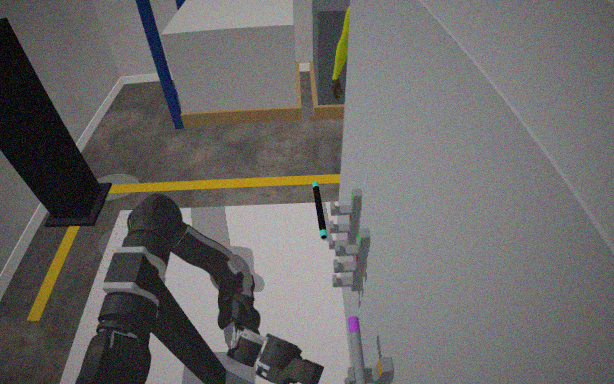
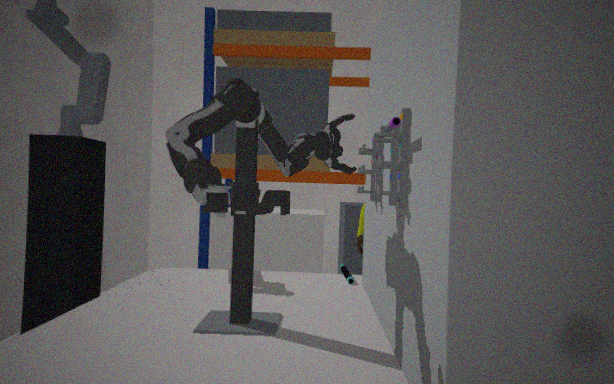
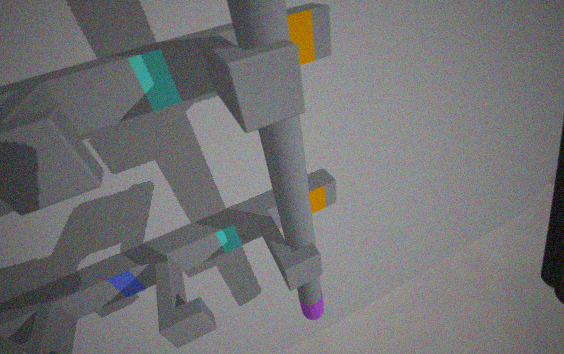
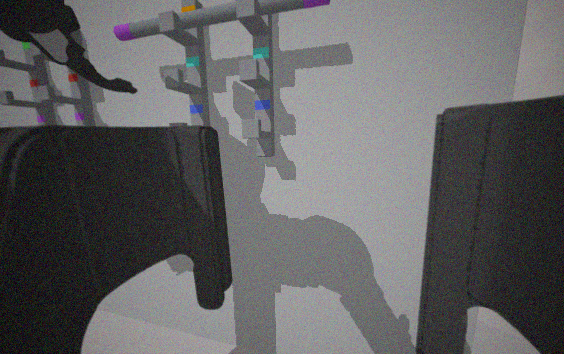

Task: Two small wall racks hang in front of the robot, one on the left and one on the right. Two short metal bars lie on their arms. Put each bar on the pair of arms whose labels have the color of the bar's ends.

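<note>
A grey bar with purple ends (image 1: pixel 356 350) (image 2: pixel 395 121) (image 3: pixel 287 170) (image 4: pixel 215 18) rests on the top, orange-labelled arms of the right rack (image 3: pixel 105 90) (image 4: pixel 262 67), which has teal and blue labels lower down. A black bar with cyan ends (image 1: pixel 320 210) (image 2: pixel 346 274) lies on the floor near the wall's foot. The left rack (image 1: pixel 356 212) (image 4: pixel 86 107) has green, red and purple labels; its arms look bare. My left gripper (image 2: pixel 352 144) is open and empty, a little in front of the racks. My right gripper (image 2: pixel 284 202) (image 4: pixel 325 225) is part-way open and empty, lower and farther back.
The racks hang on a grey wall (image 1: pixel 450 150) (image 2: pixel 430 210). Arm shadows fall on it below them. The pedestal (image 2: pixel 242 270) stands back from the wall. A black block (image 2: pixel 62 225) is behind it. Blue and orange shelving (image 2: pixel 290 50) stands in the background, and a yellow-sleeved arm (image 1: pixel 341 47) (image 2: pixel 361 222) shows beyond the wall edge.
</note>
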